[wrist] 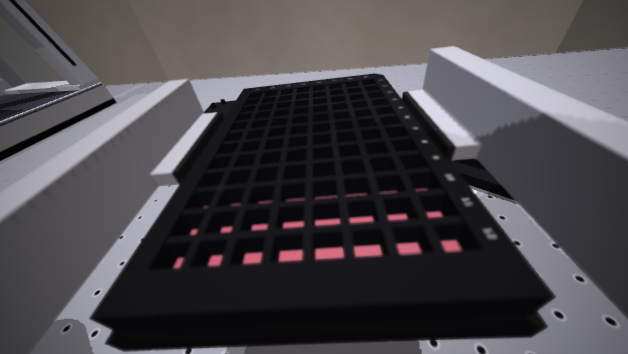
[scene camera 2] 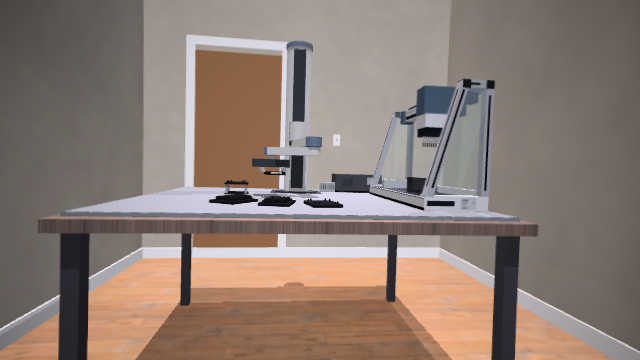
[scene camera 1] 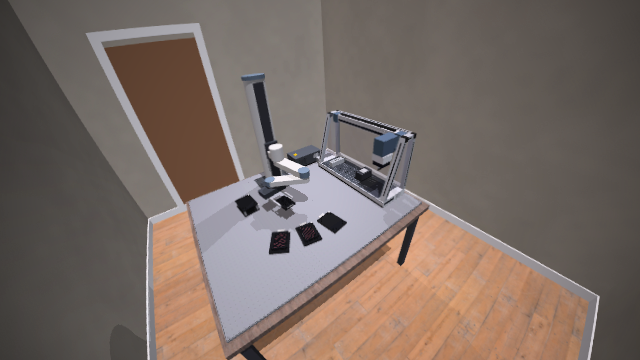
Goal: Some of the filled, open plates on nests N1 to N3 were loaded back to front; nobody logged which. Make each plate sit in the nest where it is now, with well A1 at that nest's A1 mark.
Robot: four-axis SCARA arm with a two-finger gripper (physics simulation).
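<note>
My gripper (scene camera 1: 285,201) (scene camera 2: 274,172) (wrist: 308,89) is shut on a black, open plate (scene camera 1: 286,202) (scene camera 2: 274,173) (wrist: 320,287) and holds it level, well above the table near the arm's column. In the wrist view, pink fill shows in its near rows and the number 12 is at the near right; the letters at the far end are too small to read. The right nest (scene camera 1: 331,222) (scene camera 2: 323,203) bears no plate. Plates with pink wells sit in the middle nest (scene camera 1: 308,233) (scene camera 2: 276,201) and the left nest (scene camera 1: 280,242) (scene camera 2: 233,199). Nest numbers and A1 marks are not readable.
A raised black stand (scene camera 1: 247,204) (scene camera 2: 236,183) is at the left of the table (scene camera 1: 240,290) (scene camera 2: 150,205). A framed liquid handler (scene camera 1: 400,194) (scene camera 2: 456,203) stands at the right, with a dark box (scene camera 1: 302,154) (scene camera 2: 352,182) behind, near the column (scene camera 1: 255,107) (scene camera 2: 292,85).
</note>
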